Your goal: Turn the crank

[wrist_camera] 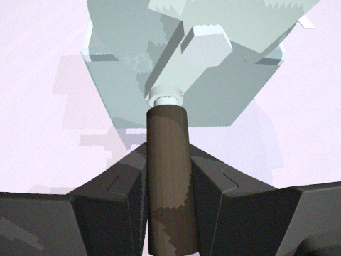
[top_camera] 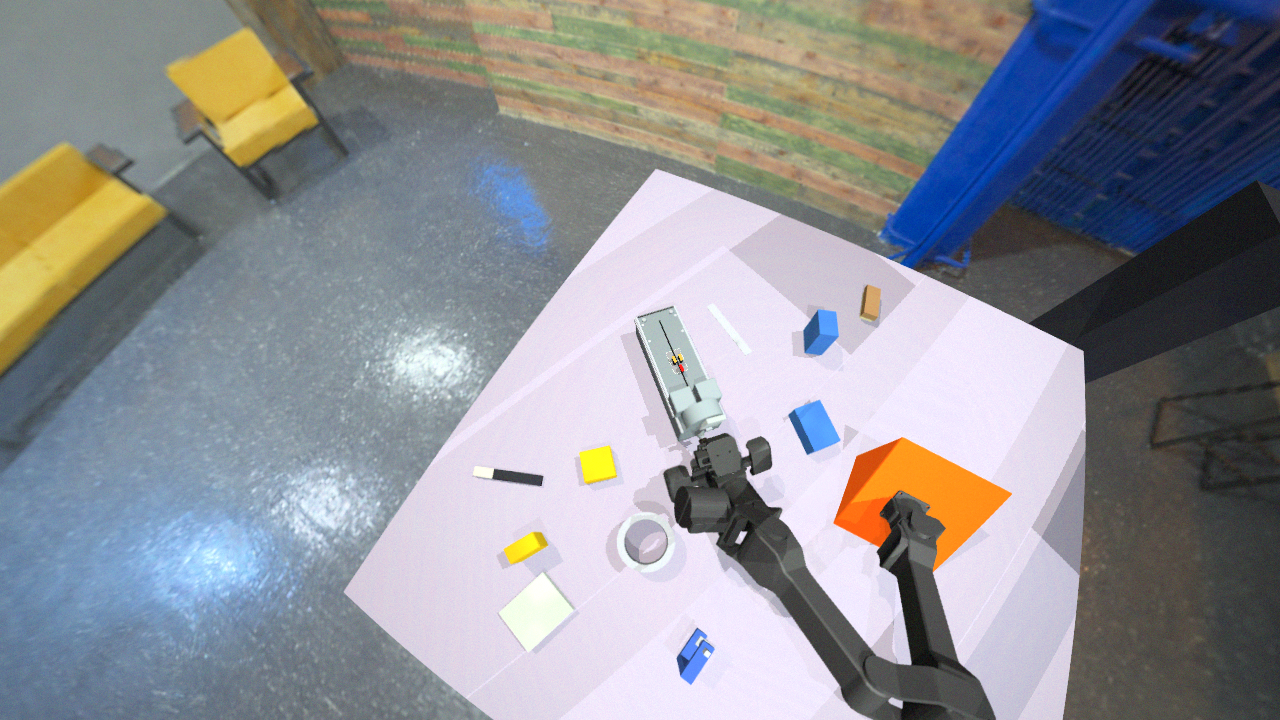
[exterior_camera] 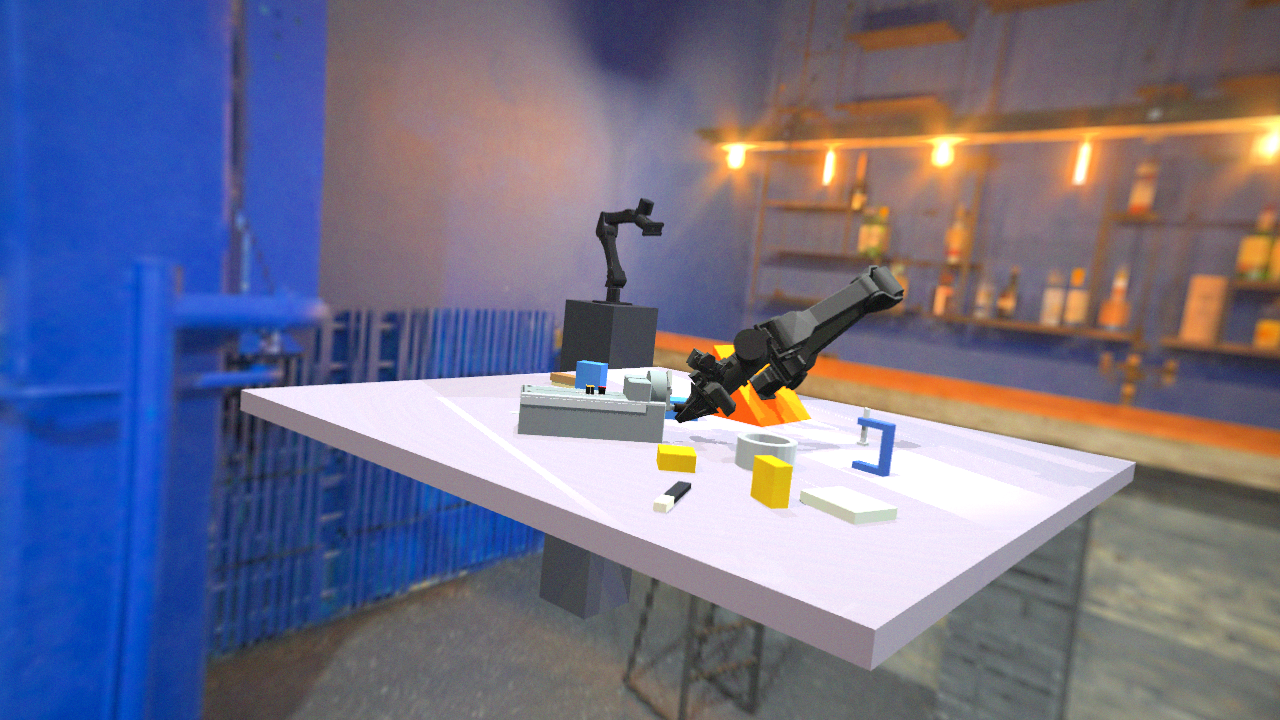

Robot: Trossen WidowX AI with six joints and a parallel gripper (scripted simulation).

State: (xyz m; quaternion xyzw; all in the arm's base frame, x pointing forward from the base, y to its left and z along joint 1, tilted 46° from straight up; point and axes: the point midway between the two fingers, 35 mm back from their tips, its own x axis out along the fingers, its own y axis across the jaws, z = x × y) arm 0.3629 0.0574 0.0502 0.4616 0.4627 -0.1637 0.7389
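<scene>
Now: the brown crank handle 2 cm above my gripper tip, 1 cm to the left of it and 1 cm behind it. Also, from my gripper tip: metal strip 28 cm to the right, 6 cm ahead, 4 cm below; then blue clamp 32 cm to the left, 15 cm behind, 1 cm above; then red pointer 10 cm to the right, 10 cm ahead, 4 cm above.
</scene>
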